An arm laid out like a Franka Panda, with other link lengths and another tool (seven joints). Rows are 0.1 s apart.
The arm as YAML. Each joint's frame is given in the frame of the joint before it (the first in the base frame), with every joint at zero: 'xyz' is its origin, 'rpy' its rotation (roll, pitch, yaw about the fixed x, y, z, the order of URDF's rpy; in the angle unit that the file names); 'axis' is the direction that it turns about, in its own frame. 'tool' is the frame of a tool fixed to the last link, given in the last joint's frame.
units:
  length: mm
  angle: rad
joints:
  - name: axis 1
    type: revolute
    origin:
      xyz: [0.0, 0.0, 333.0]
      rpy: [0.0, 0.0, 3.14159]
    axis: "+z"
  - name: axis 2
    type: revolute
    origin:
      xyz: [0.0, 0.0, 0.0]
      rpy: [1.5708, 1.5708, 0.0]
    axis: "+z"
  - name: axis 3
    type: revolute
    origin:
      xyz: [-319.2, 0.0, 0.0]
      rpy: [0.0, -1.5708, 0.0]
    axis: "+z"
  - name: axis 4
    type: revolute
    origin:
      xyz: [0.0, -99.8, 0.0]
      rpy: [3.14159, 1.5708, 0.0]
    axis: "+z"
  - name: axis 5
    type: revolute
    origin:
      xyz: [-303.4, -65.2, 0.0]
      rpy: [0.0, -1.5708, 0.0]
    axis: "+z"
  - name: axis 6
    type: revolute
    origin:
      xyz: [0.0, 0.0, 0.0]
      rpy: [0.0, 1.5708, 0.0]
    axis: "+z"
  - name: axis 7
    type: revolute
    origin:
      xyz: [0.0, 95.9, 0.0]
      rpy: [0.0, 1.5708, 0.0]
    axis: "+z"
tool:
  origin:
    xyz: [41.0, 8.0, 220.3]
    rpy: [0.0, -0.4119, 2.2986]
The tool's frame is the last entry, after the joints.
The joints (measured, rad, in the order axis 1, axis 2, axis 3, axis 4, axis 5, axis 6, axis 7), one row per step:
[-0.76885, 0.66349, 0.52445, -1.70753, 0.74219, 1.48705, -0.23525]
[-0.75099, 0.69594, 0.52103, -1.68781, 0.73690, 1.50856, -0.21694]
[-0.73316, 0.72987, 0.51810, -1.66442, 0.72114, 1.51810, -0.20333]
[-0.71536, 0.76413, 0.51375, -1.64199, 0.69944, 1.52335, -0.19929]
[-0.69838, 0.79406, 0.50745, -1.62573, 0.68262, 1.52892, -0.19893]
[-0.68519, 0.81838, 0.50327, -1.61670, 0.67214, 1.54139, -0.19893]
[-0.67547, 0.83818, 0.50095, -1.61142, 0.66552, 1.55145, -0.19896]
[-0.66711, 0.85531, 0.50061, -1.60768, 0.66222, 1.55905, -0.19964]
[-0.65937, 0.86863, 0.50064, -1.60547, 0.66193, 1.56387, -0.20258]
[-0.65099, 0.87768, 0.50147, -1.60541, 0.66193, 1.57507, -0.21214]
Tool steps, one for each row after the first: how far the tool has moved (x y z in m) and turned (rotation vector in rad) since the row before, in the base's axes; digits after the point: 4 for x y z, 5 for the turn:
[0.0076, 0.0037, -0.0125, -0.00724, 0.01683, -0.00755]
[0.0044, 0.0041, -0.0127, -0.00710, 0.01503, 0.00788]
[0.0018, 0.0040, -0.0139, -0.00714, 0.00971, 0.01644]
[0.0006, 0.0040, -0.0135, -0.00500, 0.00936, 0.01400]
[0.0010, 0.0038, -0.0122, -0.00490, 0.00751, 0.00557]
[0.0003, 0.0036, -0.0098, -0.00146, 0.00751, 0.00391]
[0.0000, 0.0043, -0.0076, 0.00249, 0.00642, 0.00409]
[-0.0003, 0.0045, -0.0054, 0.00533, 0.00386, 0.00469]
[0.0004, 0.0048, -0.0045, 0.00216, -0.00657, 0.00387]

